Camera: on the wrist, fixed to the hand. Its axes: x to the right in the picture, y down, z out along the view.
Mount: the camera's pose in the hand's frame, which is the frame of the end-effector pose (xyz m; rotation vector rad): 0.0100 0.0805 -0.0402 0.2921 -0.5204 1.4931
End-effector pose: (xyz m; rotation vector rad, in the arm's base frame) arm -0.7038 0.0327 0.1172 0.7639 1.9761 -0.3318
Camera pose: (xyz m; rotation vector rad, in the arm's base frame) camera -0.6837 0.1191 0.1353 1.8520 0.5236 0.1095
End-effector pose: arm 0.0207 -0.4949 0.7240 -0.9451 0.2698 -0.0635
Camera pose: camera 0.0149 -0.4812 0.6347 -0.2652 0.4062 1.4512
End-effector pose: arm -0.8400 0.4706 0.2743 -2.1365 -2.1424 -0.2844
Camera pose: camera -0.7621 0.4719 0.3204 -3.0075 -0.1335 0.6960
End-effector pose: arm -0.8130 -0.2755 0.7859 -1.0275 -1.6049 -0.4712
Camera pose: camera -0.7242 -0.2585 0.7903 -1.8323 -0.8437 1.0627
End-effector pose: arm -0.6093 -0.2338 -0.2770 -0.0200 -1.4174 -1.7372
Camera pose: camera -0.5465 -0.2699 -0.2227 -1.1238 -1.3299 -0.2675
